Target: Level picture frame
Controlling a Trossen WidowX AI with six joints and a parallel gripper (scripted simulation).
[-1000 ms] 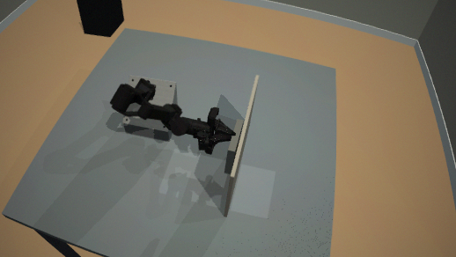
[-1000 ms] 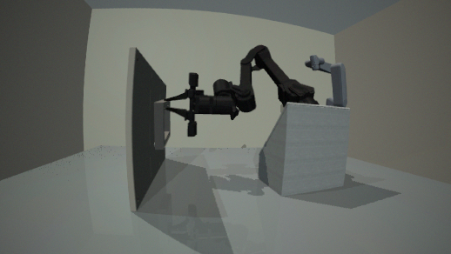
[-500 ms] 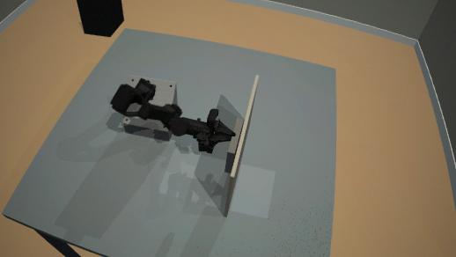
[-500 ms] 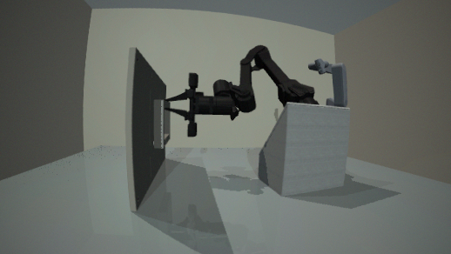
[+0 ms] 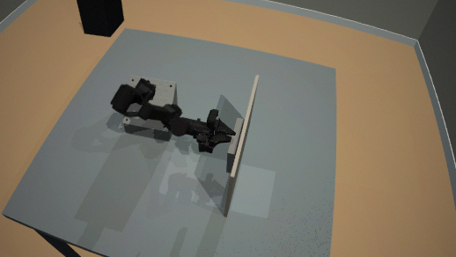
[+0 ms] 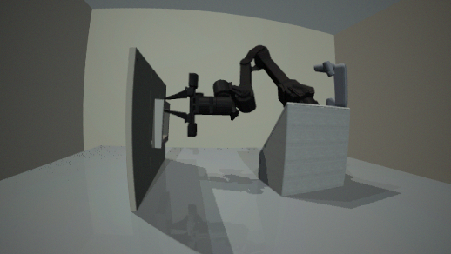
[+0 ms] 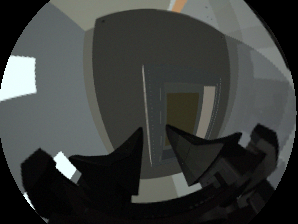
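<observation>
Right now my gripper tip is 10 mm short of the picture frame and 50 mm above it. Round my gripper tip: wall panel (20 mm ahead, 20 mm to the left, 60 mm below).
</observation>
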